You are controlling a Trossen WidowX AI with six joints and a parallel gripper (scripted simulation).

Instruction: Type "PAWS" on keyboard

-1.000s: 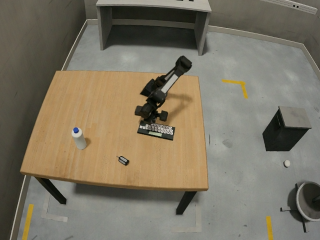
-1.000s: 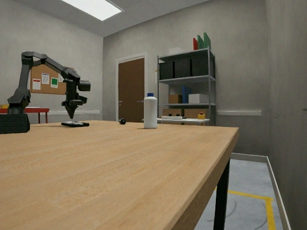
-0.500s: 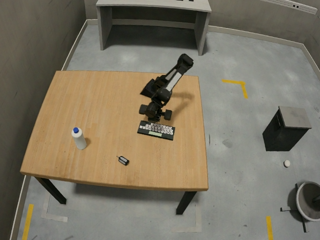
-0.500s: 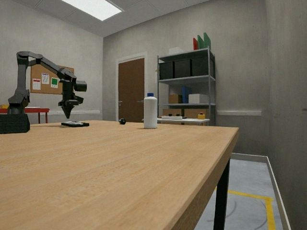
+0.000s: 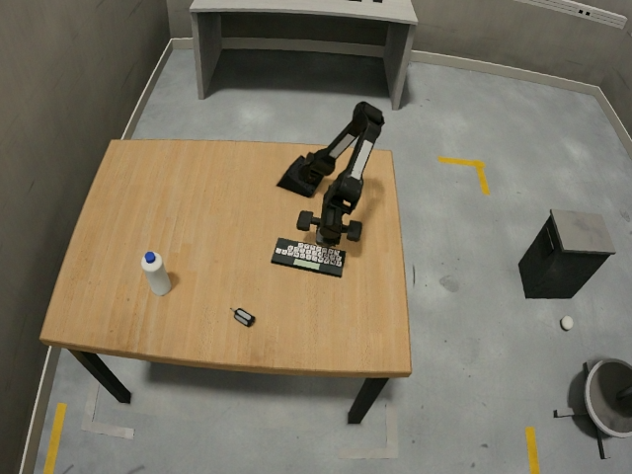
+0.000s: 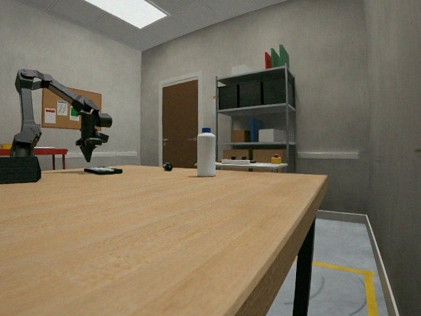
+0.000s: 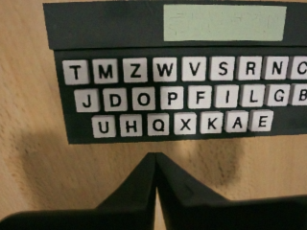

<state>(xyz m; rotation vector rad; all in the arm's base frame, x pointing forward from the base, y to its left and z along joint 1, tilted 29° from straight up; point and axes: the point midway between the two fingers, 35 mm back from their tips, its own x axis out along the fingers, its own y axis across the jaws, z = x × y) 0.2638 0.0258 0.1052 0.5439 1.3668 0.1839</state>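
The left-arrow key lies 15 cm to the right of my hand, 6 cm below it and 2 cm ahead of it. From my hand the other things lie so: small black object: 25 cm ahead, 24 cm to the right, 6 cm below.
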